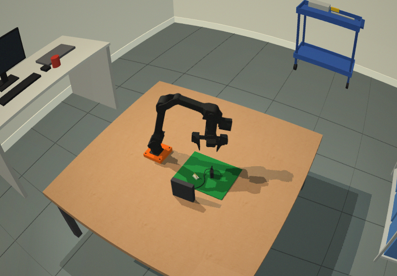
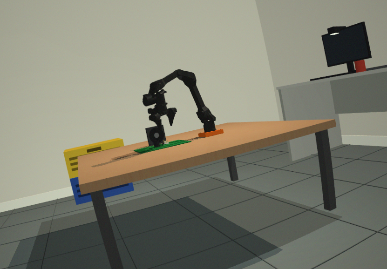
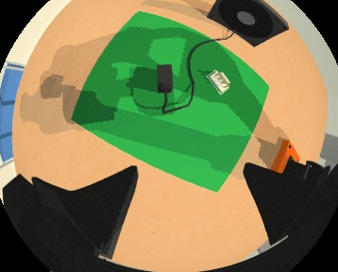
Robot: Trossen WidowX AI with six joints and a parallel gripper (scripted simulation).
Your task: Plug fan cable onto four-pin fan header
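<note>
The black fan plug lies 80 mm below my gripper tip, 70 mm to the right of it and 60 mm ahead of it. The rest, counted from my gripper tip: white four-pin fan header (120 mm to the right, 110 mm below, 10 mm behind); then green board (120 mm below, 70 mm to the right, 30 mm ahead); then black fan (260 mm to the right, 50 mm below).
</note>
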